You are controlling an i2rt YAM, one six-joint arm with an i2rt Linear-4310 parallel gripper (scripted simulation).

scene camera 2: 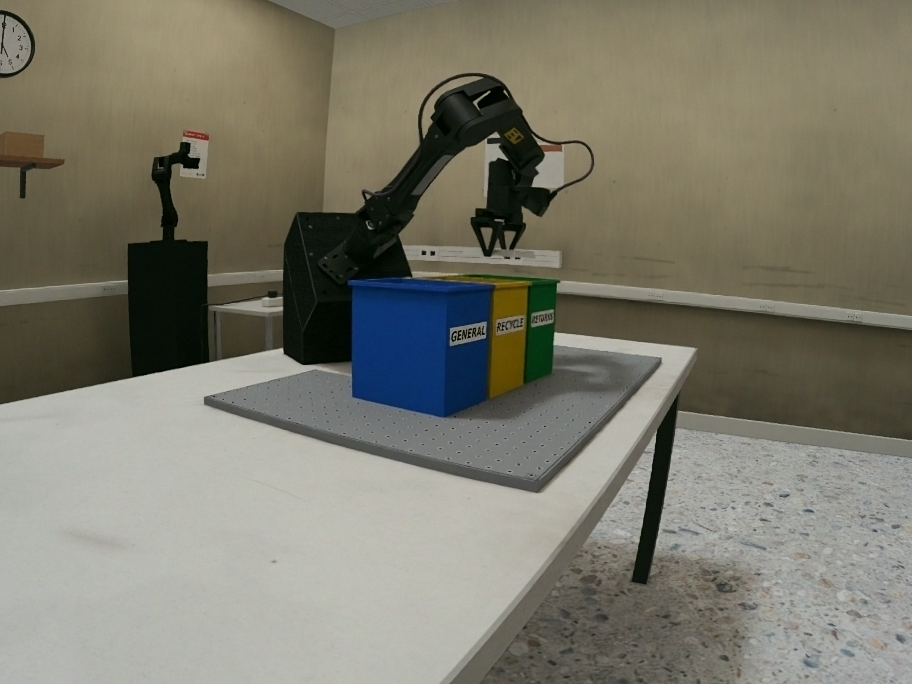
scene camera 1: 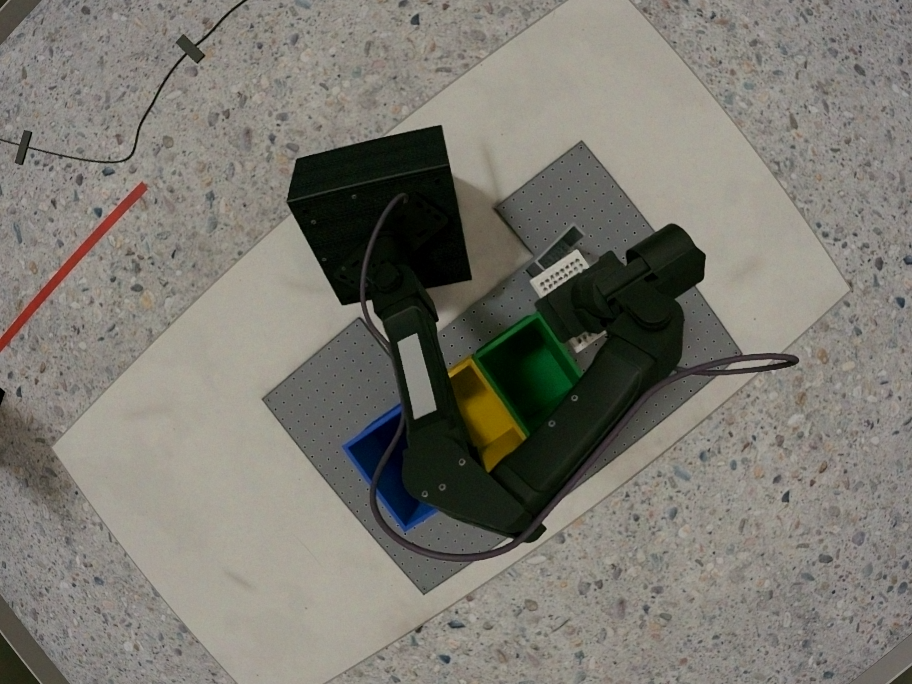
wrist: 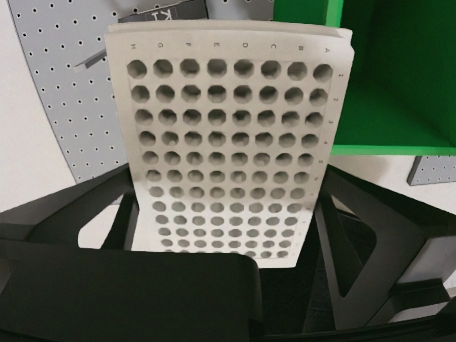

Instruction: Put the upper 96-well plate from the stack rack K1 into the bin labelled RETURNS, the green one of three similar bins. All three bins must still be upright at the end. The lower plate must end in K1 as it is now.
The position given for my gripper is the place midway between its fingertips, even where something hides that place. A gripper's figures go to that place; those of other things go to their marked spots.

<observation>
My gripper [scene camera 2: 497, 257] is 124 cm from the lens. A green returns bin [scene camera 2: 541, 302]: 106 cm from the lens. A yellow recycle bin [scene camera 2: 508, 311] is 94 cm from the lens. The marked spots on the green returns bin and the yellow recycle bin are 13 cm apart.
</observation>
